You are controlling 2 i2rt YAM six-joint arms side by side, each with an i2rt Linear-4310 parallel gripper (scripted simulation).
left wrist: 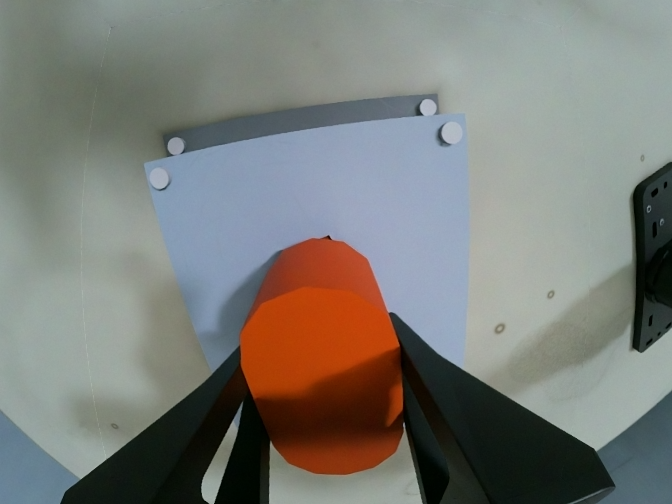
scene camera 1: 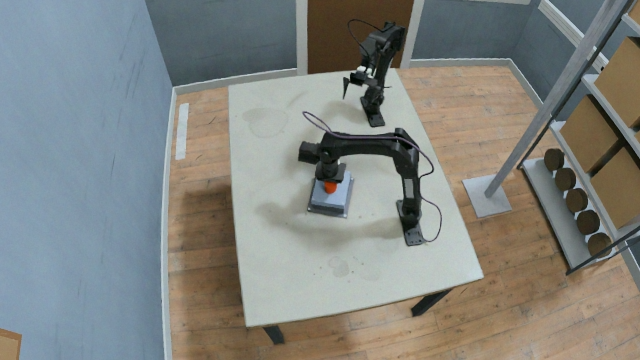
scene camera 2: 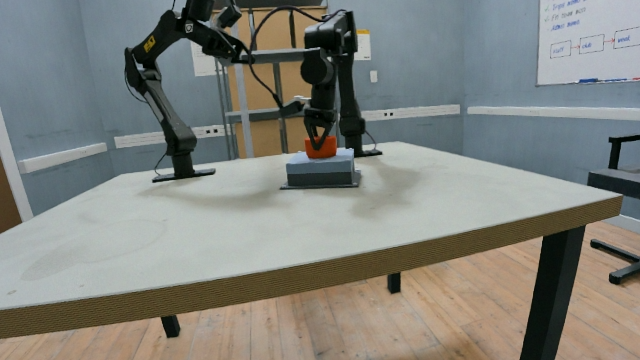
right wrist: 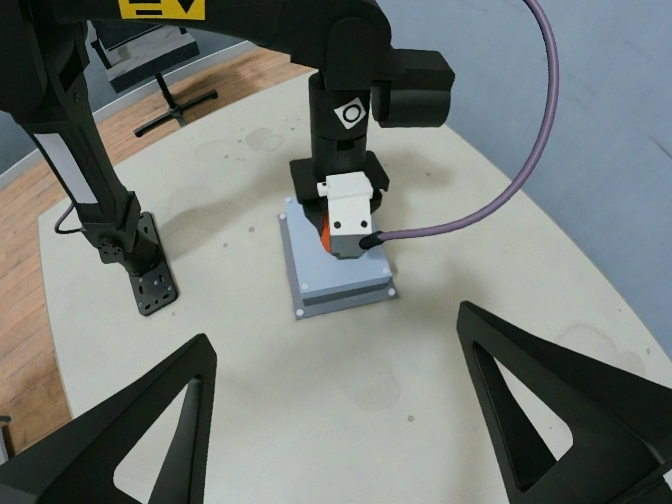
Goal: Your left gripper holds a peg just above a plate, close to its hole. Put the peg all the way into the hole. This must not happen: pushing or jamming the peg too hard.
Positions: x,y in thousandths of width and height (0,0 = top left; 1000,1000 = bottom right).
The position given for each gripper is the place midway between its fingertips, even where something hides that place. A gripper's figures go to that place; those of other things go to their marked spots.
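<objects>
There's a grey base (left wrist: 452,235), and it's 17 cm from the lens. The spots on the grey base and on an orange many-sided peg (left wrist: 477,705) are 13 cm apart. A light blue plate (left wrist: 583,376) is 12 cm from the lens, and the left gripper (left wrist: 484,664) is 11 cm from the lens. The orange many-sided peg is 8 cm from the lens, so the orange many-sided peg is nearer to the lens than the grey base.
</objects>
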